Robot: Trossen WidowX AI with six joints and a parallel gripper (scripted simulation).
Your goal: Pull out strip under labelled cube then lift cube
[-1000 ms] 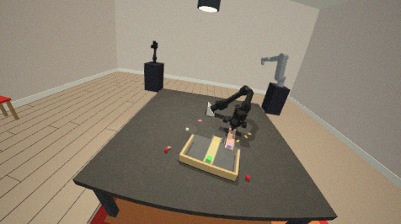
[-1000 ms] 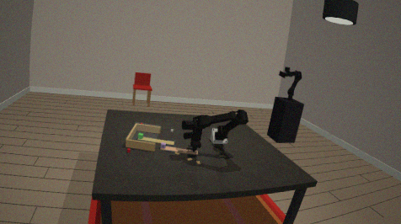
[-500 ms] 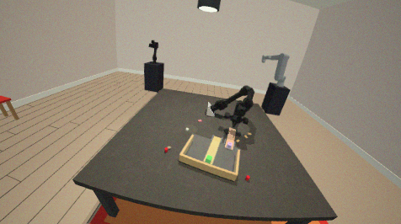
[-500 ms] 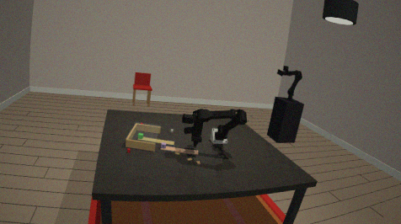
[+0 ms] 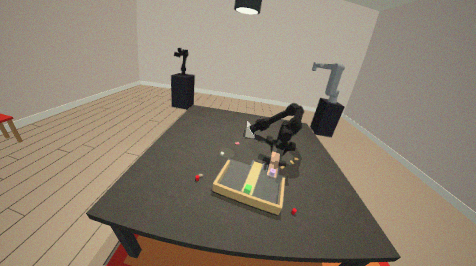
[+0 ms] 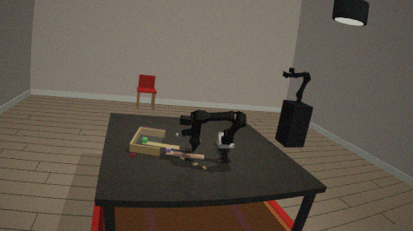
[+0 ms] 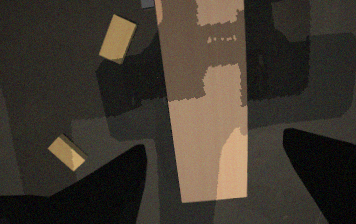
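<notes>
My gripper tip is 19 cm short of the green-striped strip, 14 cm to the left of it and 5 cm above it. Also, from my gripper tip: pink piece 27 cm to the right, 10 cm behind, 5 cm below.
</notes>
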